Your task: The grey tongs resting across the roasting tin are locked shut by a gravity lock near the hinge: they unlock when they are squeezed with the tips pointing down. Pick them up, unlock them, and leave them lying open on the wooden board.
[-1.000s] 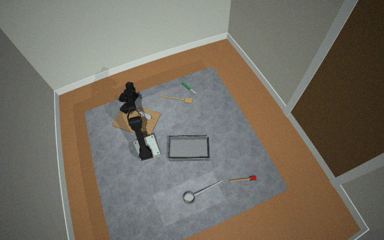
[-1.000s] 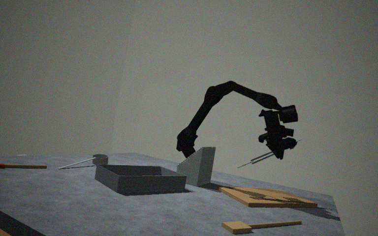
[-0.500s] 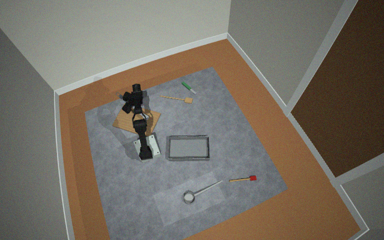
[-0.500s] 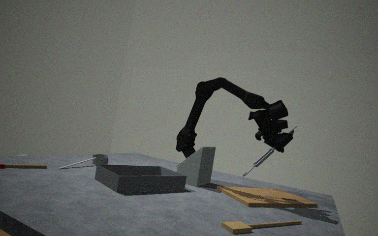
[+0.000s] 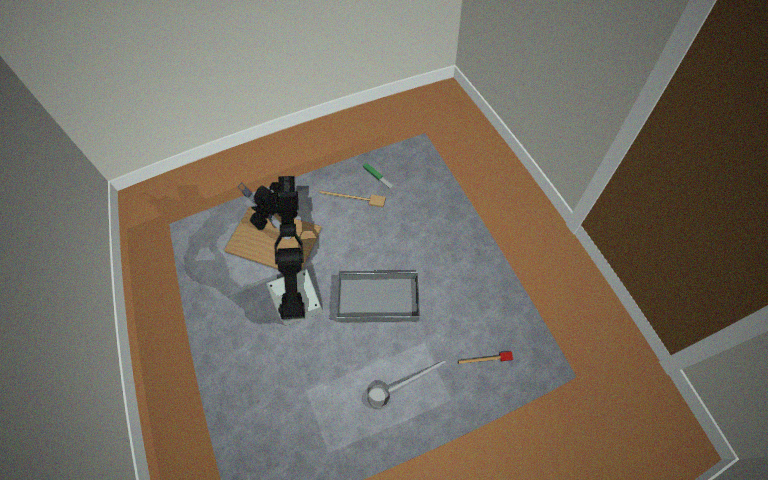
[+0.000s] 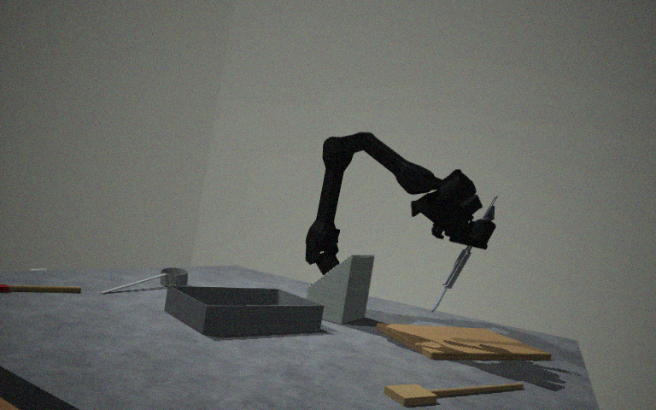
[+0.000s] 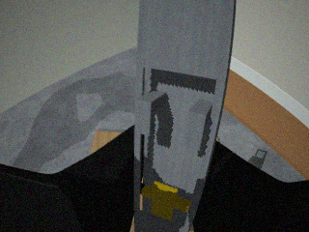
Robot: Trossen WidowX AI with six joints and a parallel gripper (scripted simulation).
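Now: the wooden board 10 mm ahead of my gripper tip, 10 mm to the right of it and 240 mm below it. From my gripper tip the other things lie so: yellow lock piece (30 mm ahead, 20 mm to the right, 10 mm above); then red-headed spatula (650 mm ahead, 800 mm to the right, 240 mm below); then roasting tin (340 mm ahead, 430 mm to the right, 220 mm below).
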